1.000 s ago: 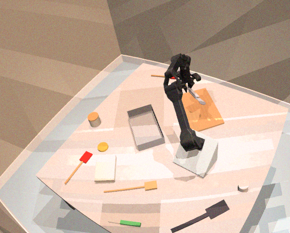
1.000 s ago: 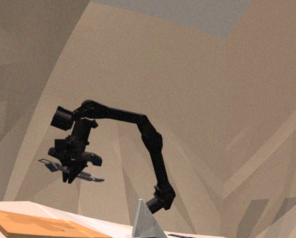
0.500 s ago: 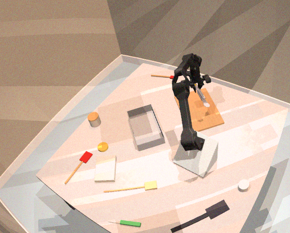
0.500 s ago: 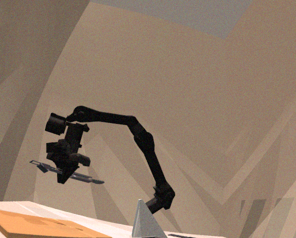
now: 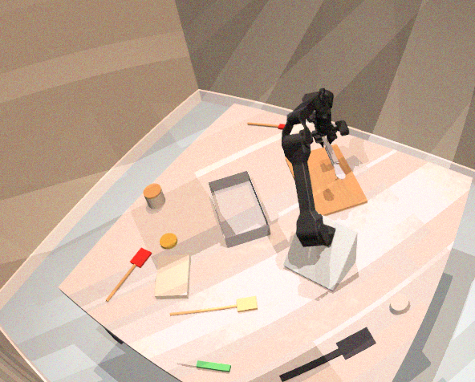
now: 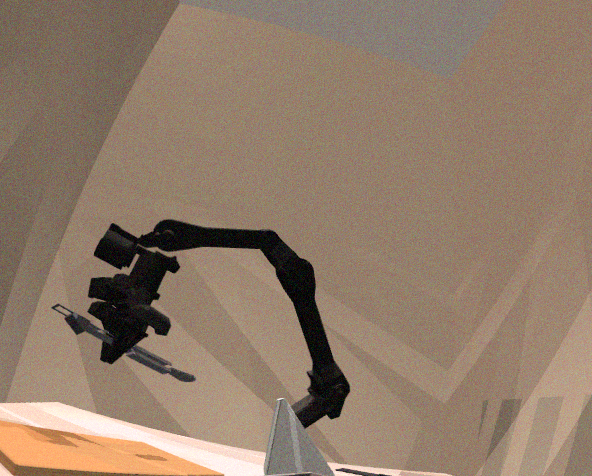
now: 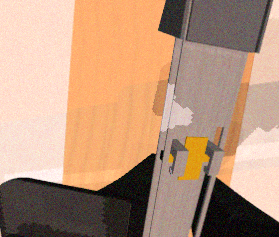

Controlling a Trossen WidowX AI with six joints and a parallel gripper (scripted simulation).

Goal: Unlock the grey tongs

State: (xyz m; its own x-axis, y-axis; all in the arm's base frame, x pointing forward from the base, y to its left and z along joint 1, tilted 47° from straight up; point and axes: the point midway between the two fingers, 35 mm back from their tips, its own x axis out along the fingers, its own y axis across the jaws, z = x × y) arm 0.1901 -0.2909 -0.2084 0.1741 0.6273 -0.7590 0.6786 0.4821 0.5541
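My gripper tip is 40 mm below the yellow lock piece, 10 mm to the left of it and 10 mm short of it. Also, from my gripper tip: red-headed spatula (380 mm ahead, 170 mm to the right, 150 mm below); wooden board (150 mm below, 20 mm to the left); grey roasting tin (320 mm to the left, 200 mm ahead, 130 mm below).
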